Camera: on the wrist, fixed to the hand. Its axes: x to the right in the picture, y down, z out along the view.
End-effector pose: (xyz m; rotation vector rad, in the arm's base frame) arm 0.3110 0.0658 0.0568 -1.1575 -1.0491 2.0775
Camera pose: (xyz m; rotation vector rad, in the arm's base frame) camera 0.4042 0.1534 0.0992 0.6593 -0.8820 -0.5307
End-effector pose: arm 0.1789 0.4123 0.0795 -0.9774 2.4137 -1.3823
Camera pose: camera 0.1729 0.4496 0.2089 1.9033 0.6832 0.3899
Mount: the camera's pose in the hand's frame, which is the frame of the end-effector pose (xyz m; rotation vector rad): 0.0007 -0.0910 -0.0994 0.0562 0.2310 -3.0208
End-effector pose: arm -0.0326 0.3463 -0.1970 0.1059 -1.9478 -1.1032
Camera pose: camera 0.0094 0.2258 -0.2403 -2.1237 -0.0611 1.1357
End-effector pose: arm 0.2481 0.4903 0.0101 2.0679 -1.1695 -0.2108
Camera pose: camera 0.3564 0.5698 0.0202 -1.5660 -2.4589 0.9258
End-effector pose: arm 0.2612 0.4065 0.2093 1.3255 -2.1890 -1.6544
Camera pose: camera 0.3664 0.3296 0.1750 -1.8955 -0.9375 0.0748
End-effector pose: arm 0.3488 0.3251 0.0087 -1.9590 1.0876 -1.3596
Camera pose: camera 0.2857 0.3772 0.1158 0.9580 1.6584 0.8375
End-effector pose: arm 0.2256 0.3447 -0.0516 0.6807 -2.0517 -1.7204
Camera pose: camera 0.2929 0.2524 -0.1231 -1.8709 -0.4817 0.4493
